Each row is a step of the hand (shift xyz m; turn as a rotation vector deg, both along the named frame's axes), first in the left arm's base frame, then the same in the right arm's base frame.
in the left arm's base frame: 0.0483 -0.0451 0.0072 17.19 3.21 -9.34
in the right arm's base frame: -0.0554 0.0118 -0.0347 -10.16 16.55 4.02
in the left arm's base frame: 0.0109 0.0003 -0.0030 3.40 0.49 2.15
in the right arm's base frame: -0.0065 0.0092 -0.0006 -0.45 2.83 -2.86
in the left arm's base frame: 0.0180 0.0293 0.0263 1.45 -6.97 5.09
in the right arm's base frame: 0.0240 0.0294 -0.0208 -3.87 -3.37 -7.09
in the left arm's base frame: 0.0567 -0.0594 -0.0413 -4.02 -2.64 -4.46
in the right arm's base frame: -0.0907 0.0144 0.0023 -1.83 -4.39 4.52
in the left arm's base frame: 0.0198 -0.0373 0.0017 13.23 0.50 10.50
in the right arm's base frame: -0.0375 -0.0061 -0.0186 -1.91 10.01 -13.48
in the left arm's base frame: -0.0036 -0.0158 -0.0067 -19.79 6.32 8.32
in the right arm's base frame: -0.0129 -0.0116 0.0026 18.24 -12.96 0.50
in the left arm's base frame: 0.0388 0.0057 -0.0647 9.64 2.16 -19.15
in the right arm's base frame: -0.0423 0.0403 0.0481 -11.24 10.72 14.94
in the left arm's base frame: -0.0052 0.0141 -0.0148 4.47 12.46 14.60
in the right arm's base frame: 0.0071 0.0054 0.0191 13.26 9.62 -10.96
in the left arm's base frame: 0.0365 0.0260 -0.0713 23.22 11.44 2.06
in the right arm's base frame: -0.0286 0.0509 0.0607 -2.22 25.22 -5.77
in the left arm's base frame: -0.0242 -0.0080 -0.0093 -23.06 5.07 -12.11
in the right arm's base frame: 0.0023 -0.0234 0.0136 10.41 -14.52 19.62
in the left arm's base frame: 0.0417 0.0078 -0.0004 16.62 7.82 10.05
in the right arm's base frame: -0.0153 0.0382 -0.0104 1.72 17.08 -11.99
